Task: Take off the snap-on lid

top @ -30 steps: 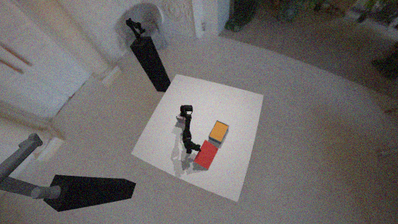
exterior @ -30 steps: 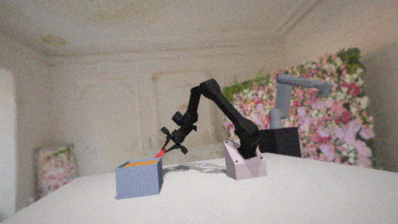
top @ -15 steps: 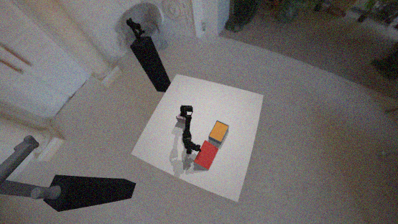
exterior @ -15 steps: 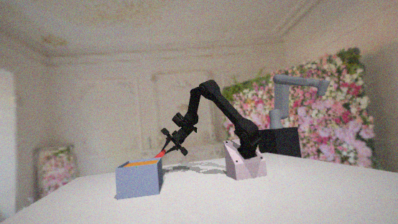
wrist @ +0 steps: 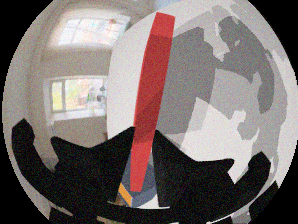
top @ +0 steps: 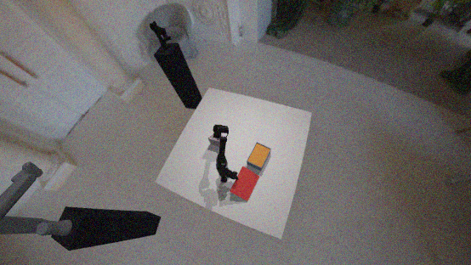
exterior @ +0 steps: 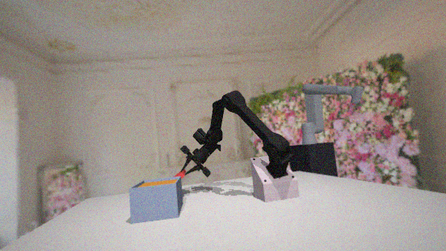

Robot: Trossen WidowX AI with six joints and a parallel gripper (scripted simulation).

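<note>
Now: gripper tip 7 cm short of the red lid, 4 cm above it and 2 cm to the left of it. Round my gripper tip: storage box: 25 cm to the left, 14 cm ahead, 5 cm below.
</note>
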